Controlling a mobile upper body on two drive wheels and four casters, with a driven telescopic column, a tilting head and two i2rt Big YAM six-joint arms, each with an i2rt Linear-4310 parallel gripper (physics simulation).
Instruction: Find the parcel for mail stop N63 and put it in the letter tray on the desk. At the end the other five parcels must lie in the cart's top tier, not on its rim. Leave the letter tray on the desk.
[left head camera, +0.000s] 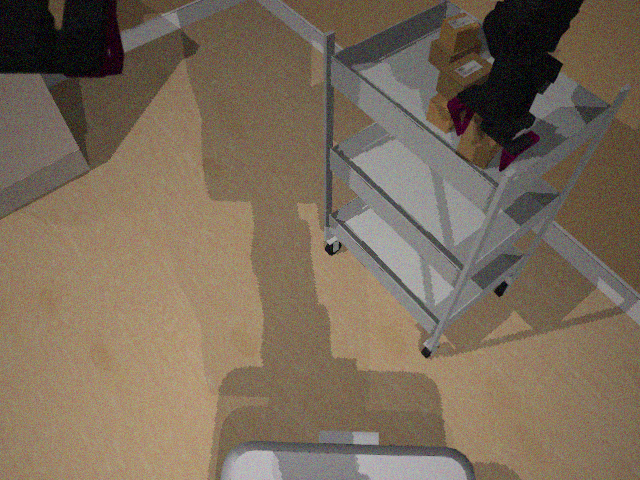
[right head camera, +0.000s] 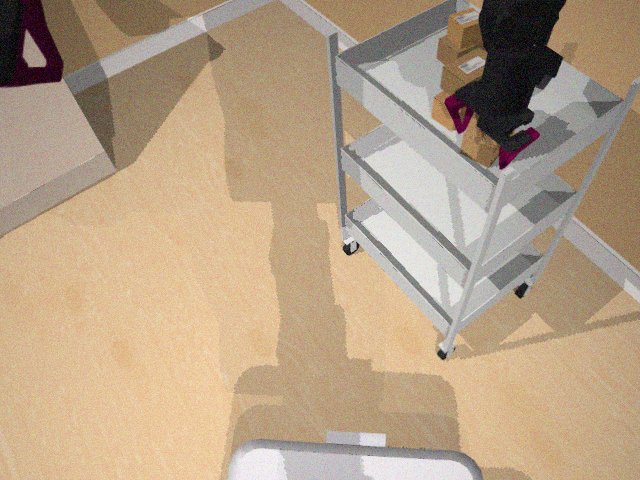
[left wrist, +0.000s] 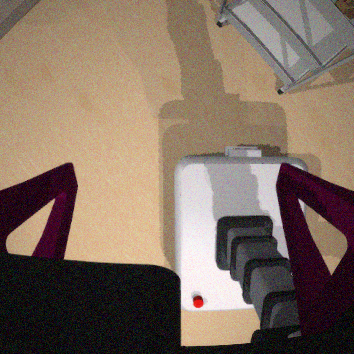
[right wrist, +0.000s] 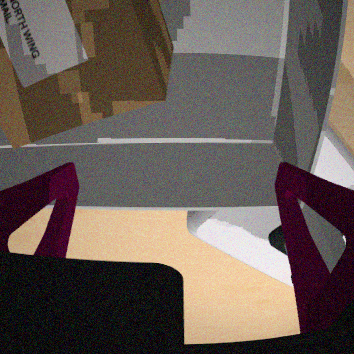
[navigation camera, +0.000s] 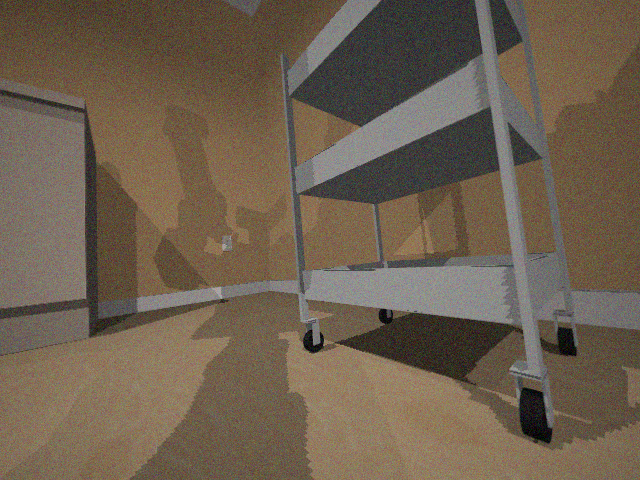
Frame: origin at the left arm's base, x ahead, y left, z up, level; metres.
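Seen in the pictures: left gripper, fingertip midpoint: (left head camera: 48, 63) (left wrist: 176, 173); right gripper, fingertip midpoint: (left head camera: 480, 151) (right head camera: 481, 149) (right wrist: 176, 173).
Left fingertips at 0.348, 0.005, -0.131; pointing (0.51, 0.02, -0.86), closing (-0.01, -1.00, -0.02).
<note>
A point is followed by its place in that frame, as x, y, z.
Brown parcels stand in the top tier of the grey cart (left head camera: 328, 129) @(0.939, -0.161, -0.776) (right head camera: 337, 129) @(0.938, -0.161, -0.776) (navigation camera: 509, 180) @(0.601, -0.439, -1.010): an upper parcel (left head camera: 457, 33) @(0.986, -0.413, -0.548) (right head camera: 465, 31) @(0.987, -0.417, -0.553) stacked at the back, a labelled parcel (left head camera: 465, 72) @(0.860, -0.411, -0.542) (right head camera: 460, 74) @(0.844, -0.394, -0.542), a small parcel (left head camera: 438, 111) @(0.824, -0.369, -0.607) (right head camera: 442, 111) @(0.824, -0.369, -0.612) and a near parcel (left head camera: 475, 147) @(0.732, -0.426, -0.604) (right head camera: 478, 147) @(0.732, -0.426, -0.609). My right gripper (left head camera: 480, 149) @(0.688, -0.420, -0.567) (right head camera: 480, 147) @(0.688, -0.420, -0.567) (right wrist: 176, 173) @(0.688, -0.420, -0.567) is open above the near corner of the tier. In the right wrist view a parcel (right wrist: 125, 75) @(0.733, -0.452, -0.544) lies beyond the fingers, its cut-off label reading "NORTH WING"; no stop number is readable. My left gripper (left wrist: 176, 173) @(0.348, 0.005, -0.131) is open, high near the desk. The letter tray does not show.
The pale desk (left head camera: 36, 118) @(1.173, 0.711, -0.974) (right head camera: 51, 134) @(1.144, 0.746, -0.995) (navigation camera: 41, 206) @(1.147, 0.743, -0.819) is at the left. The cart's posts and raised tier walls (right wrist: 150, 190) @(0.681, -0.387, -0.590) stand around the parcels. My white base (left head camera: 346, 465) @(0.275, -0.219, -1.047) (right head camera: 356, 465) @(0.278, -0.229, -1.047) (left wrist: 195, 225) @(0.068, -0.042, -1.047) is at the bottom. Walls with a pale skirting are behind the cart.
</note>
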